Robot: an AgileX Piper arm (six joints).
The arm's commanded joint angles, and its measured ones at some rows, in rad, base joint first. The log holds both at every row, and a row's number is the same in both.
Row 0, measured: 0.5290, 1.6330, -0.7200, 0.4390, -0.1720, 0.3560
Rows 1 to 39, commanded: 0.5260, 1.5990, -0.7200, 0.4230, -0.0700, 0.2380; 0.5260, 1.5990, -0.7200, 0.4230, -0.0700, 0.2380; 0.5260, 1.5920, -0.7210, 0.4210, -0.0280, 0.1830; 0.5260, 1.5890, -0.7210, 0.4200, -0.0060, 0.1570; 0.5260, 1.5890, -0.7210, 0.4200, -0.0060, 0.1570; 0.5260, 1.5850, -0.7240, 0.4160, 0.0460, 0.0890; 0.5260, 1.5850, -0.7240, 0.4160, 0.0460, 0.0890; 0.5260, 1.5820, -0.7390, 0.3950, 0.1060, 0.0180; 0.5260, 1.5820, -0.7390, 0.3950, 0.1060, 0.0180; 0.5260, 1.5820, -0.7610, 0.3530, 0.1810, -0.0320; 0.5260, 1.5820, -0.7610, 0.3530, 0.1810, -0.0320; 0.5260, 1.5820, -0.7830, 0.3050, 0.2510, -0.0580; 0.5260, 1.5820, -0.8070, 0.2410, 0.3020, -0.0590; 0.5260, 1.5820, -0.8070, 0.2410, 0.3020, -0.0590; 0.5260, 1.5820, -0.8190, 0.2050, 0.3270, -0.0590; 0.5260, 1.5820, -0.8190, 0.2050, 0.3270, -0.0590; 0.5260, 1.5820, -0.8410, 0.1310, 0.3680, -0.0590; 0.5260, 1.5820, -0.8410, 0.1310, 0.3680, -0.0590; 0.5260, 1.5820, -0.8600, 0.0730, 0.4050, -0.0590; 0.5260, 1.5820, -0.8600, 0.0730, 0.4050, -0.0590; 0.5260, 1.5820, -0.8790, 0.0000, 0.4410, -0.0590; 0.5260, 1.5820, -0.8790, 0.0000, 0.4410, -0.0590; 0.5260, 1.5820, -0.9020, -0.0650, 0.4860, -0.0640; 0.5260, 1.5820, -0.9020, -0.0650, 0.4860, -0.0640; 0.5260, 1.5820, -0.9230, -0.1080, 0.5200, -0.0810; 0.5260, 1.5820, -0.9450, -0.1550, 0.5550, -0.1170; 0.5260, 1.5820, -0.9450, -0.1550, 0.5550, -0.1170; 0.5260, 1.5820, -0.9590, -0.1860, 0.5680, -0.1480; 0.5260, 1.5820, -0.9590, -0.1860, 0.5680, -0.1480; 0.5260, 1.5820, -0.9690, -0.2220, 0.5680, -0.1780; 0.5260, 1.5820, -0.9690, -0.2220, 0.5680, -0.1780; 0.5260, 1.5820, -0.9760, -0.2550, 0.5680, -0.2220; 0.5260, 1.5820, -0.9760, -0.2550, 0.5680, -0.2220; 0.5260, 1.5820, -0.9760, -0.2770, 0.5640, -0.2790; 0.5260, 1.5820, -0.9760, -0.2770, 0.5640, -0.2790; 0.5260, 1.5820, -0.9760, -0.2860, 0.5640, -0.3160; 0.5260, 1.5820, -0.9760, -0.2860, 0.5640, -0.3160; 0.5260, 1.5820, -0.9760, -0.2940, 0.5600, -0.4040; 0.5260, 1.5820, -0.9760, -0.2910, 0.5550, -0.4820
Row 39, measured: 0.5290, 1.5910, -0.9660, -0.2790, 0.5560, -0.3590
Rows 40 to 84, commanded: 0.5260, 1.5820, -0.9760, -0.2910, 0.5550, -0.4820; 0.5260, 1.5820, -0.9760, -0.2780, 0.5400, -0.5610; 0.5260, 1.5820, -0.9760, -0.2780, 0.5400, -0.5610; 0.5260, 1.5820, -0.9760, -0.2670, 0.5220, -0.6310; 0.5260, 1.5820, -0.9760, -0.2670, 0.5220, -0.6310; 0.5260, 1.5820, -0.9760, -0.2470, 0.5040, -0.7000; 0.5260, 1.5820, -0.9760, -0.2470, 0.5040, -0.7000; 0.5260, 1.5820, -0.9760, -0.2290, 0.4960, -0.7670; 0.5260, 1.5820, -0.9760, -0.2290, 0.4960, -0.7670; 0.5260, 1.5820, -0.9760, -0.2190, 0.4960, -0.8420; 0.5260, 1.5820, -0.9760, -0.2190, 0.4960, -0.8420; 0.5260, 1.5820, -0.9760, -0.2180, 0.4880, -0.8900; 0.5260, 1.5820, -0.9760, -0.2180, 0.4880, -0.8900; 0.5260, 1.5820, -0.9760, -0.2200, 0.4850, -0.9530; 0.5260, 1.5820, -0.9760, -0.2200, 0.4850, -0.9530; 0.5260, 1.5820, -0.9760, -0.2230, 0.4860, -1.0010; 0.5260, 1.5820, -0.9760, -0.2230, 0.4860, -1.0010; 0.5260, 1.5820, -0.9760, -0.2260, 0.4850, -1.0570; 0.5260, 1.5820, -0.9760, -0.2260, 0.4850, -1.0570; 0.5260, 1.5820, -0.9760, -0.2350, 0.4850, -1.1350; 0.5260, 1.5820, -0.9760, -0.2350, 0.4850, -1.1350; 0.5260, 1.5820, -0.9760, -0.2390, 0.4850, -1.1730; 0.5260, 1.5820, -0.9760, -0.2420, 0.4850, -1.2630; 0.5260, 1.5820, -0.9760, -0.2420, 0.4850, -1.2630; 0.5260, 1.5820, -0.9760, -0.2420, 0.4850, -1.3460; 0.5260, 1.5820, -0.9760, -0.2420, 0.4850, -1.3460; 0.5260, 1.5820, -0.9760, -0.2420, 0.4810, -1.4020; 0.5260, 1.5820, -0.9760, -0.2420, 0.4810, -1.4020; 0.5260, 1.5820, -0.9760, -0.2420, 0.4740, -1.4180; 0.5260, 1.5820, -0.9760, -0.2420, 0.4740, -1.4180; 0.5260, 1.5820, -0.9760, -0.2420, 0.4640, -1.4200; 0.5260, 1.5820, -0.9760, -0.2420, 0.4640, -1.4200; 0.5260, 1.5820, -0.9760, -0.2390, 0.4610, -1.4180; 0.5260, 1.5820, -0.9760, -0.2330, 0.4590, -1.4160; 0.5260, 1.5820, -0.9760, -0.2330, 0.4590, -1.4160; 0.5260, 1.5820, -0.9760, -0.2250, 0.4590, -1.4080; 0.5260, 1.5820, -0.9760, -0.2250, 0.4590, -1.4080; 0.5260, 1.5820, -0.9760, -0.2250, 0.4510, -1.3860; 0.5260, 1.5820, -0.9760, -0.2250, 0.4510, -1.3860; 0.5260, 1.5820, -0.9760, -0.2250, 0.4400, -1.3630; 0.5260, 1.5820, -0.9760, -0.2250, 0.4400, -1.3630; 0.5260, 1.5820, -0.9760, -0.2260, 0.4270, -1.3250; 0.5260, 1.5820, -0.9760, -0.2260, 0.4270, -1.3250; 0.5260, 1.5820, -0.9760, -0.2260, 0.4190, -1.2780; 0.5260, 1.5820, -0.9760, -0.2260, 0.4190, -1.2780
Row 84, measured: 0.5290, 1.5910, -0.9660, -0.2310, 0.4350, -1.3410
